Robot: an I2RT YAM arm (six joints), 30 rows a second.
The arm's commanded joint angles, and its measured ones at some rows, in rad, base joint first. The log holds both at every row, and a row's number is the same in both.
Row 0, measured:
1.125 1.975 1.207 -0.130 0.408 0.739
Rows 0 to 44, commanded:
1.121 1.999 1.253 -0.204 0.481 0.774
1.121 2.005 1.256 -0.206 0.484 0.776
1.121 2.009 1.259 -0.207 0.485 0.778
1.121 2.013 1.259 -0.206 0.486 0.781
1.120 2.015 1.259 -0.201 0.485 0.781
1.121 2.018 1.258 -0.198 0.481 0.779
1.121 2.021 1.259 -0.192 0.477 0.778
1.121 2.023 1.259 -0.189 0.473 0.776
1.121 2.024 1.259 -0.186 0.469 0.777
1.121 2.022 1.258 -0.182 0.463 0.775
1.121 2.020 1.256 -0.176 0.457 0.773
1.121 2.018 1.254 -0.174 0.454 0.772
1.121 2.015 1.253 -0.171 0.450 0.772
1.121 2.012 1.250 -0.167 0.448 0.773
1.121 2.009 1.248 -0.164 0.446 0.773
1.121 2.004 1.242 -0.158 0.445 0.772
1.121 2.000 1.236 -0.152 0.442 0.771
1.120 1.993 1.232 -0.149 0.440 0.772
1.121 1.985 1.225 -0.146 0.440 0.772
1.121 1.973 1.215 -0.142 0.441 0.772
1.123 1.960 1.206 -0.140 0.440 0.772
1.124 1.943 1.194 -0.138 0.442 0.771
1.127 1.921 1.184 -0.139 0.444 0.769
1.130 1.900 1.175 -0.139 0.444 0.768
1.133 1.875 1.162 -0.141 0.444 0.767
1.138 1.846 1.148 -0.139 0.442 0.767
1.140 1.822 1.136 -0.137 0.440 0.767
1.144 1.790 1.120 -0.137 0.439 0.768
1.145 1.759 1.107 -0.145 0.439 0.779
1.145 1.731 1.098 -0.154 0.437 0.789
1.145 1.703 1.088 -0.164 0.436 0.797
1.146 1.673 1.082 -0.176 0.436 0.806
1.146 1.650 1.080 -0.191 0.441 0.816
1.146 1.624 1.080 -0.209 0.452 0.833
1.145 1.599 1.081 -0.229 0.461 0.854
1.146 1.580 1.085 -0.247 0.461 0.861
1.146 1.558 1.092 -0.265 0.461 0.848
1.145 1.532 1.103 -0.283 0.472 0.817
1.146 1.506 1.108 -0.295 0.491 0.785
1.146 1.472 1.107 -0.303 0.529 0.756
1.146 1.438 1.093 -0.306 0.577 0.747
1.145 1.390 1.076 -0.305 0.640 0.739
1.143 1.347 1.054 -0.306 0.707 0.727
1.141 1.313 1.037 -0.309 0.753 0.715
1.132 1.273 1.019 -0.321 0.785 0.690
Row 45, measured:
1.141 1.356 1.056 -0.266 0.602 0.752
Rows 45 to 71, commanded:
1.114 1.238 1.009 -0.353 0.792 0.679
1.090 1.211 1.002 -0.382 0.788 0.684
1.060 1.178 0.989 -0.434 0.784 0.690
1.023 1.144 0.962 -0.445 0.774 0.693
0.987 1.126 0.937 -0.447 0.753 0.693
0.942 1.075 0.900 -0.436 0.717 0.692
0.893 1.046 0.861 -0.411 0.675 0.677
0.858 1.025 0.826 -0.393 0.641 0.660
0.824 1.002 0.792 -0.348 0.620 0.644
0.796 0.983 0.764 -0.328 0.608 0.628
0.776 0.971 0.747 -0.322 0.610 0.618
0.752 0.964 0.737 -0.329 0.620 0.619
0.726 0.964 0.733 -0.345 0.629 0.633
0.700 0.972 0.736 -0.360 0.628 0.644
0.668 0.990 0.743 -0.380 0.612 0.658
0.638 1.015 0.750 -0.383 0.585 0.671
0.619 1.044 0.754 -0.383 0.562 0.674
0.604 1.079 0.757 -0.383 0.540 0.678
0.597 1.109 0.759 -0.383 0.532 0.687
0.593 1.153 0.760 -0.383 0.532 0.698
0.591 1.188 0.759 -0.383 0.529 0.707
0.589 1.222 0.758 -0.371 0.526 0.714
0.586 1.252 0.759 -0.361 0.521 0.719
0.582 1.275 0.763 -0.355 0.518 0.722
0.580 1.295 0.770 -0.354 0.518 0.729
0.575 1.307 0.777 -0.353 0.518 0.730
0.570 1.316 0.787 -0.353 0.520 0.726
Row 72, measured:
0.584 1.304 0.749 -0.358 0.522 0.710
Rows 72 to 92, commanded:
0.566 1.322 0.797 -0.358 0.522 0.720
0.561 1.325 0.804 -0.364 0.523 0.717
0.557 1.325 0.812 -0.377 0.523 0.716
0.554 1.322 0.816 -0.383 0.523 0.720
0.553 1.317 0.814 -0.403 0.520 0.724
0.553 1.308 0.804 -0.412 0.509 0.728
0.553 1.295 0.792 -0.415 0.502 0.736
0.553 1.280 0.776 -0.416 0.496 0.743
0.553 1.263 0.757 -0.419 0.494 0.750
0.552 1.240 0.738 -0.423 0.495 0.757
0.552 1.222 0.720 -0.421 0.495 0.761
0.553 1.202 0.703 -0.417 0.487 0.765
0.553 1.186 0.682 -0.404 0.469 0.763
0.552 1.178 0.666 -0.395 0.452 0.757
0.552 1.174 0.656 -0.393 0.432 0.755
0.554 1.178 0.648 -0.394 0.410 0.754
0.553 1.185 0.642 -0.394 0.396 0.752
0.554 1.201 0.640 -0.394 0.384 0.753
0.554 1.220 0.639 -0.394 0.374 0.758
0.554 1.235 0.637 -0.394 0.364 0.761
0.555 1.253 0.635 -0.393 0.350 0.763
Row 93, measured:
0.556 1.222 0.646 -0.382 0.401 0.748
